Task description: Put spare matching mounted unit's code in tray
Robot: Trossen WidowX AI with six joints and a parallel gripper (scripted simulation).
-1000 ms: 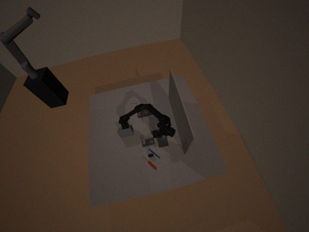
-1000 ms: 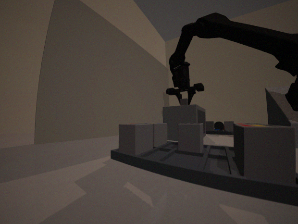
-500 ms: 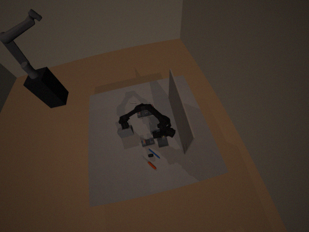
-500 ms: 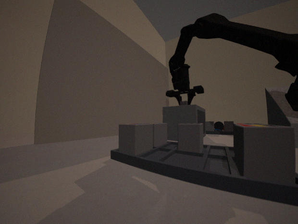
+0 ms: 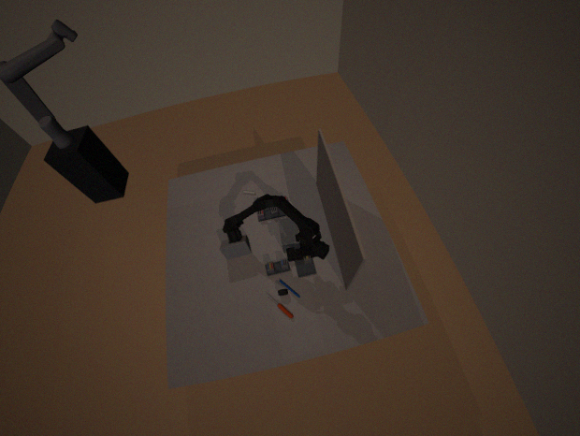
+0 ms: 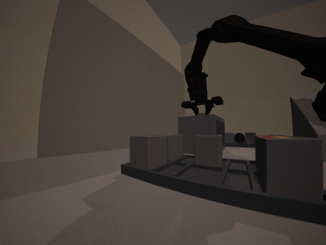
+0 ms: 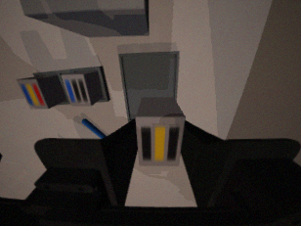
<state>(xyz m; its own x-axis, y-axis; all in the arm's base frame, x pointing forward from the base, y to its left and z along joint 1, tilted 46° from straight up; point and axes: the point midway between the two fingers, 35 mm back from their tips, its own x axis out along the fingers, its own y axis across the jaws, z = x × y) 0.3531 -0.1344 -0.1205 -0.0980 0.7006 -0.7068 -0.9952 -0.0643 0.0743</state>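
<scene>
Now: gripper tip 10 mm past the dark tray, 10 mm to the right of it and 100 mm above it. Round my gripper tip: blue pen 110 mm behind, 110 mm to the right, 100 mm below; then grey box 60 mm behind, 180 mm to the left, 60 mm below; then black tape roll 150 mm behind, 130 mm to the right, 80 mm below.
</scene>
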